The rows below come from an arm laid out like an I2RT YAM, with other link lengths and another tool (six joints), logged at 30 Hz.
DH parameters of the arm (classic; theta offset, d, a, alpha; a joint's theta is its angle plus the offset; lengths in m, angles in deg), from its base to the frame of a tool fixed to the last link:
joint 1: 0 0.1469 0.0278 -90
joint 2: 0 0 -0.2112 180
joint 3: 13.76 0 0.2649 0
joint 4: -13.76 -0.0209 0.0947 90
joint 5: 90 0.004 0 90
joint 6: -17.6 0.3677 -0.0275 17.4
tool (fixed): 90 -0.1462 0 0
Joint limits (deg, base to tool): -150..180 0..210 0..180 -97..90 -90..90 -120..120
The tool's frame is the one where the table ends.
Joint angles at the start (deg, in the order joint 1, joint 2, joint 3, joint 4, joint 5, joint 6):
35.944 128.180 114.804 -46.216 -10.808 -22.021
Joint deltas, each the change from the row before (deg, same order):
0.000 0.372 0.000 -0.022 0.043 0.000
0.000 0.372 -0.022 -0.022 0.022 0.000
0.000 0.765 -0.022 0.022 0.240 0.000
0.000 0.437 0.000 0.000 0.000 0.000
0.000 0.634 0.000 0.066 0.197 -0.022
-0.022 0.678 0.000 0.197 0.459 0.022
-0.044 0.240 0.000 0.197 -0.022 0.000
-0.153 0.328 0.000 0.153 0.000 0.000
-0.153 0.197 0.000 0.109 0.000 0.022
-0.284 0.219 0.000 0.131 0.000 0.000
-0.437 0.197 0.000 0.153 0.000 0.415
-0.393 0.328 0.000 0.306 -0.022 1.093
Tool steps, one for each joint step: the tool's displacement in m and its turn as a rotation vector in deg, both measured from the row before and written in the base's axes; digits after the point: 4 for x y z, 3 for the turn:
-0.0007 -0.0007 -0.0034 -0.261 0.297 -0.022
-0.0009 -0.0007 -0.0035 -0.260 0.326 -0.011
-0.0010 -0.0019 -0.0070 -0.619 0.496 -0.117
-0.0009 -0.0007 -0.0039 -0.257 0.354 0.000
-0.0006 -0.0014 -0.0056 -0.480 0.349 -0.074
0.0006 -0.0020 -0.0058 -0.606 0.160 -0.254
0.0005 0.0000 -0.0018 -0.009 0.046 -0.034
0.0008 -0.0011 -0.0026 -0.102 0.142 -0.153
0.0009 -0.0011 -0.0015 -0.045 0.080 -0.172
0.0018 -0.0020 -0.0017 -0.051 0.072 -0.284
0.0026 -0.0027 -0.0014 0.085 0.201 -0.802
0.0022 -0.0017 -0.0023 0.298 0.461 -1.343

